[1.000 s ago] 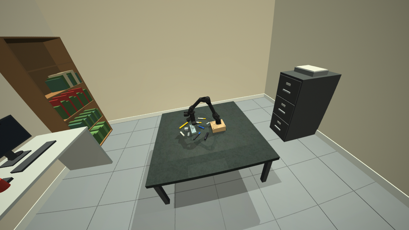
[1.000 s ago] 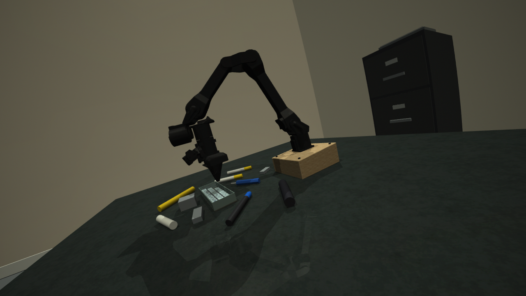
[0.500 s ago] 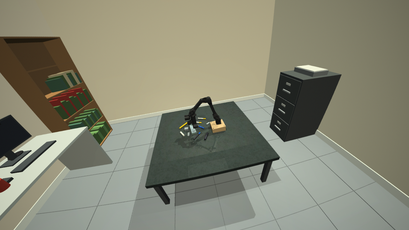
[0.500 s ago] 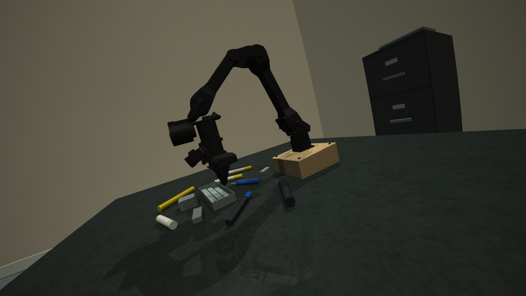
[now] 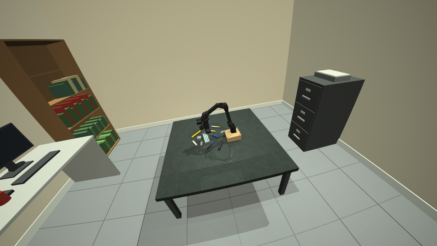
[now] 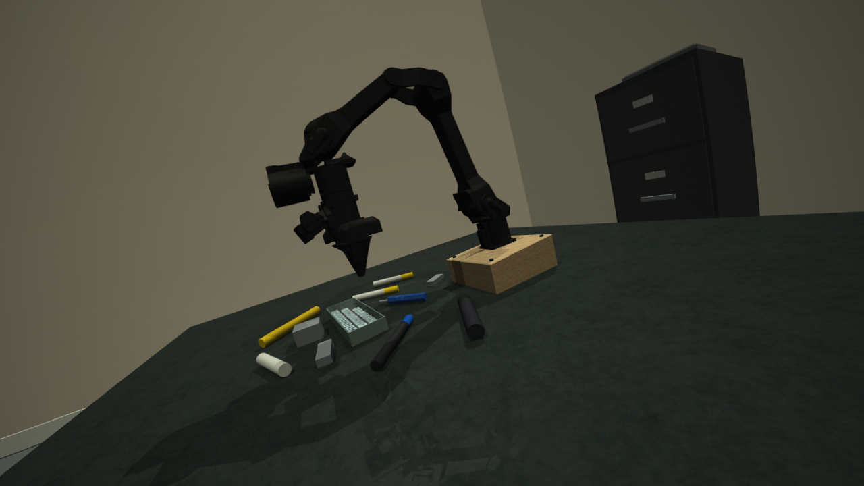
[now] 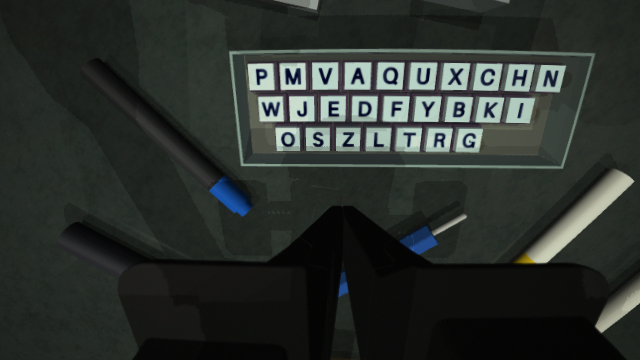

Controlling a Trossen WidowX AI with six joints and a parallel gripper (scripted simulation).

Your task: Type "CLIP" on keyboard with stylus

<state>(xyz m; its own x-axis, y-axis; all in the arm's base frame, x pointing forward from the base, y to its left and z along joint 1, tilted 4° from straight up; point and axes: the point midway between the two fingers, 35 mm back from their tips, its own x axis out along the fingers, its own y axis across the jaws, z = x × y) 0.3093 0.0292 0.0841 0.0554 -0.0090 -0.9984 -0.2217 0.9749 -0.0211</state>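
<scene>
My gripper tip is now 9 cm above the blue stylus, 7 cm to the left of it and 5 cm past it. Also, from my gripper tip: grey block (13 cm ahead, 8 cm below, 4 cm to the right); then dark cylinder (14 cm to the left, 13 cm behind, 8 cm below); then white cylinder (18 cm ahead, 8 cm below, 4 cm to the left).
</scene>
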